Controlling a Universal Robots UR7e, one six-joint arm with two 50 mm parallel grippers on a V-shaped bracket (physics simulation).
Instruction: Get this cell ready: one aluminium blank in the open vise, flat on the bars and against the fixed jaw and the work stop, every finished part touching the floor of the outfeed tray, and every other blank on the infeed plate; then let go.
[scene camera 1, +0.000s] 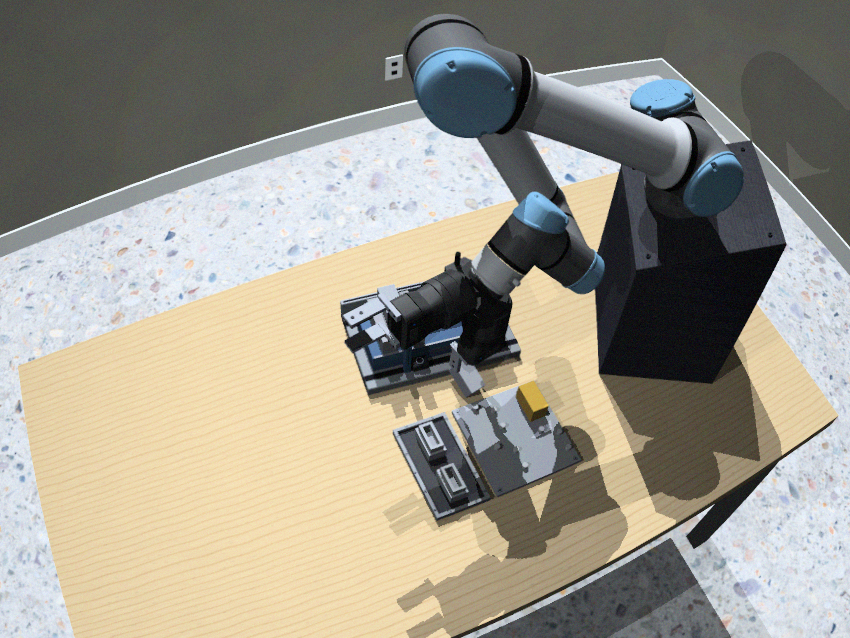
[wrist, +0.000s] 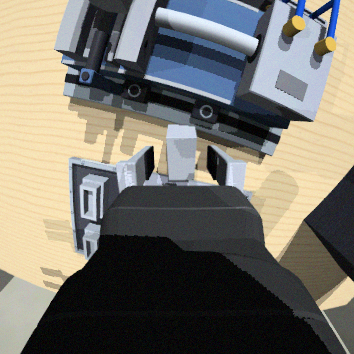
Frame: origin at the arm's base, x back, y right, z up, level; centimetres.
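Where they show: hand, its tool point: (scene camera 1: 468, 354) (wrist: 180, 160).
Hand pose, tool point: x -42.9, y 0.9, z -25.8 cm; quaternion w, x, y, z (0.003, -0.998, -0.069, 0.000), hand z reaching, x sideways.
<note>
Things, the pixels of their top centre, and the offset from my tool point.
- vise, centre of its top: (wrist: 195, 5) (scene camera 1: 432, 303) dy +12.4, dx -0.5, dz +0.4 cm
- silver aluminium blank, centre of its top: (wrist: 181, 156) (scene camera 1: 468, 368) dy -0.5, dx +0.2, dz -3.9 cm
- infeed plate, centre of its top: (scene camera 1: 517, 435) dy -14.4, dx +2.9, dz -8.7 cm
- yellow blank, centre of its top: (scene camera 1: 533, 395) dy -10.2, dx +8.3, dz -5.1 cm
- vise's end block, centre of its top: (wrist: 299, 58) dy +10.4, dx +8.8, dz +0.1 cm
My gripper (scene camera 1: 468, 372) (wrist: 181, 161) points down and is open, in front of the vise (scene camera 1: 391, 361) (wrist: 194, 62). A silver aluminium blank (scene camera 1: 470, 382) (wrist: 181, 156) is between its two fingers, with a gap on each side in the wrist view. The blank is between the vise and the infeed plate (scene camera 1: 509, 473); what its lower end rests on is hidden. The vise jaws are apart, and the part of their gap that shows is dark. A yellow blank (scene camera 1: 532, 400) lies on the infeed plate. Two finished parts (scene camera 1: 431, 439) (scene camera 1: 453, 482) sit in the outfeed tray (scene camera 1: 416, 475) (wrist: 73, 200).
The second gripper (scene camera 1: 354, 329) on the bracket reaches sideways above the vise, its fingers apart. Brass fittings (wrist: 294, 26) (wrist: 325, 46) with blue hoses stand on the vise's end block (wrist: 292, 67). The dark robot pedestal (scene camera 1: 659, 309) stands at the right. Small pins stick up from the infeed plate.
</note>
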